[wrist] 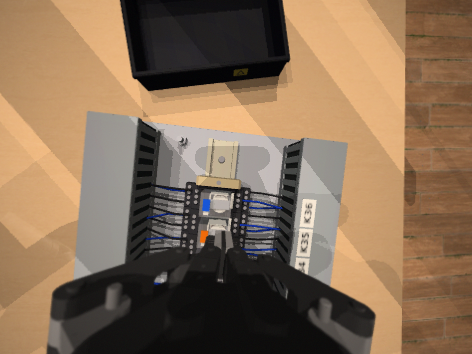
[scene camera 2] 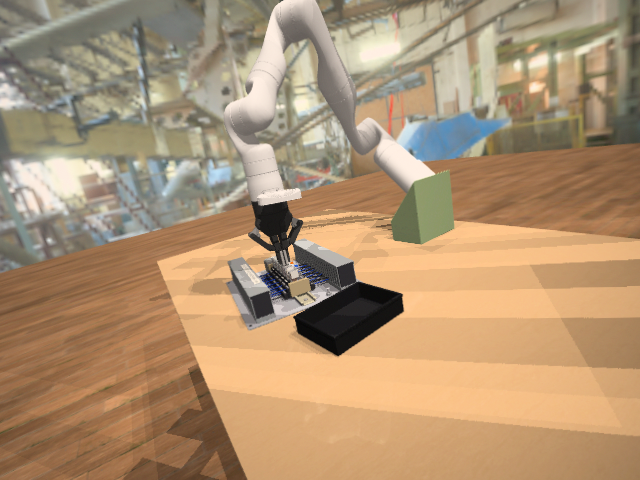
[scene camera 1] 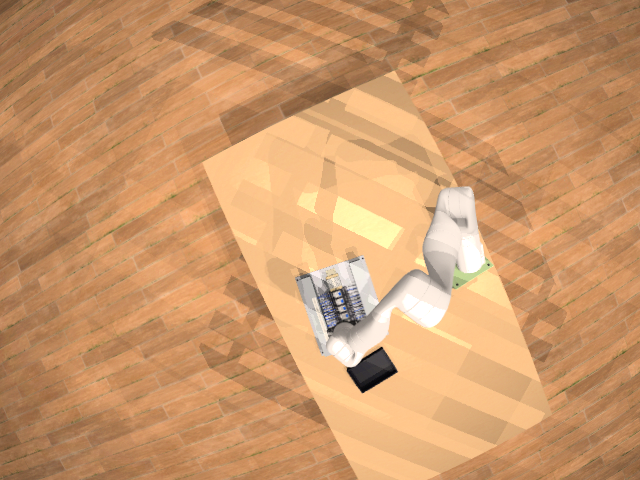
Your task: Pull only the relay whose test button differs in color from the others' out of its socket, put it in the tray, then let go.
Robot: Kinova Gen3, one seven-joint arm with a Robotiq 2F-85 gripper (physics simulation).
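Where they show: gripper, fingertip midpoint: (wrist: 221,241) (scene camera 2: 285,265); arm's base, origin of the base link: (scene camera 2: 426,190) (scene camera 1: 469,262).
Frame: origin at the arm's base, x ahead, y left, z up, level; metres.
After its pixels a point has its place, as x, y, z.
Observation:
The relay with the orange test button (wrist: 204,236) @(0.473, 0.011, -0.061) (scene camera 2: 292,262) @(0.472, 0.013, -0.060) sits in its socket, second from the tan end stop. The relay at the row's near-tray end (wrist: 220,203) @(0.487, 0.039, -0.063) has a blue button. My gripper (wrist: 221,241) @(0.487, 0.005, -0.063) (scene camera 2: 282,259) @(0.487, 0.005, -0.063) is shut and empty, pointing down low over the relay row. In the wrist view its fingertips overlap the orange-button relay's body; whether they touch it I cannot tell. The black tray (scene camera 1: 372,369) @(0.475, 0.232, -0.127) (scene camera 2: 369,324) @(0.476, 0.284, -0.113) (wrist: 200,80) @(0.466, 0.172, -0.120) stands beside the panel and is empty. My fingers and arm hide the relays farther along the row.
Tall grey wire ducts (wrist: 107,200) @(0.390, 0.044, -0.068) (wrist: 320,175) @(0.580, 0.061, -0.068) (scene camera 2: 250,289) @(0.592, 0.058, -0.068) (scene camera 2: 325,263) @(0.412, 0.058, -0.075) flank the relay row on the panel. Blue and black wires run between ducts and sockets. A tan rail (wrist: 222,160) @(0.489, 0.080, -0.125) ends the row on the tray side. Labels K35 and K36 are on one duct.

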